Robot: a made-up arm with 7 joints. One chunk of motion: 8 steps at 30 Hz.
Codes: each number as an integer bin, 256 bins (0 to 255) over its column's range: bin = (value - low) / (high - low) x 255, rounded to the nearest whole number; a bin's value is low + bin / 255 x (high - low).
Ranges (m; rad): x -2..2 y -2..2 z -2..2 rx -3.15..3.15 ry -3.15..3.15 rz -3.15..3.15
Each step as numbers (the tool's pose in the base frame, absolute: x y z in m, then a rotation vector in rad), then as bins.
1 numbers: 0.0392 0.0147 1.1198 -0.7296 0.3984 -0.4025
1 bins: 130 128 199 98 144 111
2 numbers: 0.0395 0.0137 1.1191 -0.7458 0.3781 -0.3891
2 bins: 130 128 199 97 143 112
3 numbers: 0.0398 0.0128 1.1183 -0.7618 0.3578 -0.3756
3 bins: 130 128 199 97 142 112
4 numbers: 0.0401 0.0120 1.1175 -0.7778 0.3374 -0.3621
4 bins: 130 128 199 96 141 113
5 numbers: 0.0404 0.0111 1.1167 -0.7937 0.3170 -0.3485
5 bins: 130 128 199 95 140 113
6 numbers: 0.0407 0.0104 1.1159 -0.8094 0.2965 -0.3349
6 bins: 130 128 199 95 140 114
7 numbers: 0.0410 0.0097 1.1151 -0.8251 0.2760 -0.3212
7 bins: 130 128 199 94 139 114
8 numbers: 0.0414 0.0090 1.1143 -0.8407 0.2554 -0.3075
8 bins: 130 128 199 93 138 115
